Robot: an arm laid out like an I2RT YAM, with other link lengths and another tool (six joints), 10 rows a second.
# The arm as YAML. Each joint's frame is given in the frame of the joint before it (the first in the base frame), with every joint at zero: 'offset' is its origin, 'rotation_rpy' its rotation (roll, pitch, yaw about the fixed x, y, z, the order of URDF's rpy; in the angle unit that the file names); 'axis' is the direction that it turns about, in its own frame. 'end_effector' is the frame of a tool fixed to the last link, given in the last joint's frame.
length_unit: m
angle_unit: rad
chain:
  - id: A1
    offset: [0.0, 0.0, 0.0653]
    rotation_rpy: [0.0, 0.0, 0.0]
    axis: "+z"
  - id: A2
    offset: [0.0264, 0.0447, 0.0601]
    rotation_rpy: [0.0, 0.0, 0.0]
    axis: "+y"
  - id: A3
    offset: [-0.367, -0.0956, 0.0]
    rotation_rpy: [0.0, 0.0, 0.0]
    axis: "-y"
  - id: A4
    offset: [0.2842, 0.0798, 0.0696]
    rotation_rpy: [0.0, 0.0, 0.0]
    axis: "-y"
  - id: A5
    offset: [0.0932, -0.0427, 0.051]
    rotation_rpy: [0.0, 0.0, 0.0]
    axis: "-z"
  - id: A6
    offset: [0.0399, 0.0, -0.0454]
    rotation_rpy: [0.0, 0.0, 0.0]
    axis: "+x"
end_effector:
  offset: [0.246, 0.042, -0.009]
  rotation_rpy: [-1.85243, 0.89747, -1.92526]
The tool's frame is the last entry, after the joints.
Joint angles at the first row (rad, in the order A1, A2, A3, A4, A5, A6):
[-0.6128 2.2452 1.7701 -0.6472 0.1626 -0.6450]
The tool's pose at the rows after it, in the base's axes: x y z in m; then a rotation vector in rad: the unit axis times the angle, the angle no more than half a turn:
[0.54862, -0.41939, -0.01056, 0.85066, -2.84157, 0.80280]
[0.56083, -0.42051, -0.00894, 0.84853, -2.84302, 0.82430]
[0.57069, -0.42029, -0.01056, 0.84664, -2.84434, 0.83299]
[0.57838, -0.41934, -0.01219, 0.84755, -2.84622, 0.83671]
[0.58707, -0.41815, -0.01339, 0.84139, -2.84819, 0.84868]
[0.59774, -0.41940, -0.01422, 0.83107, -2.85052, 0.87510]
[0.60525, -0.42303, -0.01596, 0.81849, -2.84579, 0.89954]
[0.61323, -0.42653, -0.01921, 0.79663, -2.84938, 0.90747]
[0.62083, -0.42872, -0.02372, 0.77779, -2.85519, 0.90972]
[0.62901, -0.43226, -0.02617, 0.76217, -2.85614, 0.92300]
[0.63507, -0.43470, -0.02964, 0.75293, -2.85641, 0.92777]
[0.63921, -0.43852, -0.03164, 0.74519, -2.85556, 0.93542]
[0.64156, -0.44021, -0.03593, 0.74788, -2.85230, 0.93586]
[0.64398, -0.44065, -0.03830, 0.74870, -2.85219, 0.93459]
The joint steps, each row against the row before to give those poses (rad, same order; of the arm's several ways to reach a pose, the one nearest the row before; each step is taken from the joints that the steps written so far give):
[0.0084 0.0209 0.0324 -0.0053 0.0044 0.0085]
[0.0114 0.0171 0.0295 0.0006 0.0079 0.0083]
[0.0098 0.0197 0.0277 -0.0034 0.0054 0.0089]
[0.0077 0.0160 0.0227 -0.0045 0.0022 0.0063]
[0.0105 0.0134 0.0167 0.0032 0.0077 0.0114]
[0.0103 0.0138 0.0134 0.0163 0.0112 0.0108]
[0.0070 0.0153 0.0148 0.0123 0.0155 0.0069]
[0.0046 0.0253 0.0338 -0.0051 0.0097 0.0158]
[0.0043 0.0257 0.0325 -0.0058 0.0057 0.0156]
[0.0049 0.0238 0.0330 -0.0025 0.0100 0.0106]
[0.0031 0.0225 0.0304 -0.0065 0.0058 0.0070]
[0.0002 0.0169 0.0239 -0.0030 0.0050 0.0026]
[0.0003 0.0145 0.0147 -0.0011 0.0015 -0.0023]
[0.0011 0.0110 0.0145 -0.0046 0.0001 0.0008]

